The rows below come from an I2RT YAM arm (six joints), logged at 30 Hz.
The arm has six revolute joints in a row. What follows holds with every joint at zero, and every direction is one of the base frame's.
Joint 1 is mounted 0.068 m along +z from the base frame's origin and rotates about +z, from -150 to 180 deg.
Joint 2 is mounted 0.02 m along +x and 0.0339 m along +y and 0.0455 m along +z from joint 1 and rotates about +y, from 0 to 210 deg.
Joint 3 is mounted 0.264 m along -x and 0.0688 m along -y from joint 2 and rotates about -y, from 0 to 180 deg.
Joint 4 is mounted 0.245 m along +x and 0.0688 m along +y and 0.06 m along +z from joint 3 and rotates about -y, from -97 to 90 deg.
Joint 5 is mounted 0.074 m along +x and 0.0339 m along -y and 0.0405 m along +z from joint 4 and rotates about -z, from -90 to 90 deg.
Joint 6 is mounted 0.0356 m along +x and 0.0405 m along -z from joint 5 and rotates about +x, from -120 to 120 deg.
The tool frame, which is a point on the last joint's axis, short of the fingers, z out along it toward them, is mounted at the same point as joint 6; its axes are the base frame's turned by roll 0, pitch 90 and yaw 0 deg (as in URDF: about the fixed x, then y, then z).
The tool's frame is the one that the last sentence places.
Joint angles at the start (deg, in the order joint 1, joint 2, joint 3, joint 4, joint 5, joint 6):
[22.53, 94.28, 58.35, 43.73, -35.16, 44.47]
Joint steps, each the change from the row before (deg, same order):
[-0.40, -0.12, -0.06, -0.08, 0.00, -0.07]
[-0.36, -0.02, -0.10, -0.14, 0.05, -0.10]
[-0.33, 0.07, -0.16, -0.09, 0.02, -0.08]
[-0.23, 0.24, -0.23, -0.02, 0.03, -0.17]
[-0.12, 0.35, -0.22, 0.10, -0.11, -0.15]
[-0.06, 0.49, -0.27, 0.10, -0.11, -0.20]
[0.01, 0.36, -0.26, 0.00, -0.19, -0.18]
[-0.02, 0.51, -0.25, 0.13, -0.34, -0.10]
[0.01, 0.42, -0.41, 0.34, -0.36, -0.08]
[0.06, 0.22, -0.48, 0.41, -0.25, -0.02]
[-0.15, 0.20, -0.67, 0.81, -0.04, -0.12]
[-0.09, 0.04, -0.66, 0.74, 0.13, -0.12]
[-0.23, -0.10, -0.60, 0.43, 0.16, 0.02]
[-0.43, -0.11, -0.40, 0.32, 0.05, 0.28]
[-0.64, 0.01, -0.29, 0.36, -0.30, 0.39]
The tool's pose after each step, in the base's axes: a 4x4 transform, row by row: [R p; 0 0 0 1], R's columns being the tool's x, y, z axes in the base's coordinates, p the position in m. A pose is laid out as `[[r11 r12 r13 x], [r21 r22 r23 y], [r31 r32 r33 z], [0 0 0 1]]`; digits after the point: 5 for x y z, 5 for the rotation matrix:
[[-0.49568 -0.68540 0.53342 0.33965], [0.41592 0.35184 0.83858 0.16026], [-0.76244 0.63753 0.11067 0.29583], [0 0 0 1]]
[[-0.49426 -0.68142 0.53979 0.34052], [0.41783 0.35830 0.83489 0.15804], [-0.76232 0.63819 0.10763 0.29512], [0 0 0 1]]
[[-0.49472 -0.67658 0.54543 0.34144], [0.41881 0.36432 0.83179 0.15607], [-0.76148 0.63993 0.10312 0.29359], [0 0 0 1]]
[[-0.49691 -0.67126 0.54999 0.34247], [0.41764 0.37057 0.82961 0.15484], [-0.76070 0.64194 0.09621 0.29072], [0 0 0 1]]
[[-0.50083 -0.66763 0.55085 0.34340], [0.41436 0.37382 0.82980 0.15442], [-0.75992 0.64384 0.08942 0.28744], [0 0 0 1]]
[[-0.50697 -0.66282 0.55104 0.34446], [0.40933 0.37747 0.83064 0.15446], [-0.75857 0.64667 0.07994 0.28299], [0 0 0 1]]
[[-0.51388 -0.65927 0.54890 0.34491], [0.40320 0.37915 0.83287 0.15481], [-0.75720 0.64931 0.07098 0.27923], [0 0 0 1]]
[[-0.52259 -0.65571 0.54492 0.34573], [0.39633 0.37905 0.83621 0.15517], [-0.75487 0.65296 0.06179 0.27483], [0 0 0 1]]
[[-0.53010 -0.65377 0.53998 0.34587], [0.38978 0.37767 0.83990 0.15549], [-0.75304 0.65571 0.05463 0.27044], [0 0 0 1]]
[[-0.53544 -0.65295 0.53568 0.34525], [0.38521 0.37564 0.84292 0.15581], [-0.75161 0.65768 0.05039 0.26705], [0 0 0 1]]
[[-0.53406 -0.65272 0.53735 0.34485], [0.38513 0.37798 0.84191 0.15461], [-0.75263 0.65658 0.04952 0.26343], [0 0 0 1]]
[[-0.53076 -0.65277 0.54054 0.34396], [0.38666 0.38104 0.83982 0.15357], [-0.75418 0.65475 0.05016 0.26077], [0 0 0 1]]
[[-0.52925 -0.64919 0.54630 0.34323], [0.39020 0.38551 0.83614 0.15160], [-0.75342 0.65569 0.04928 0.25878], [0 0 0 1]]
[[-0.52876 -0.64367 0.55326 0.34333], [0.39670 0.38885 0.83152 0.14861], [-0.75036 0.65915 0.04974 0.25779], [0 0 0 1]]
[[-0.52993 -0.63848 0.55814 0.34423], [0.40253 0.38991 0.82822 0.14467], [-0.74642 0.66356 0.05039 0.25673], [0 0 0 1]]

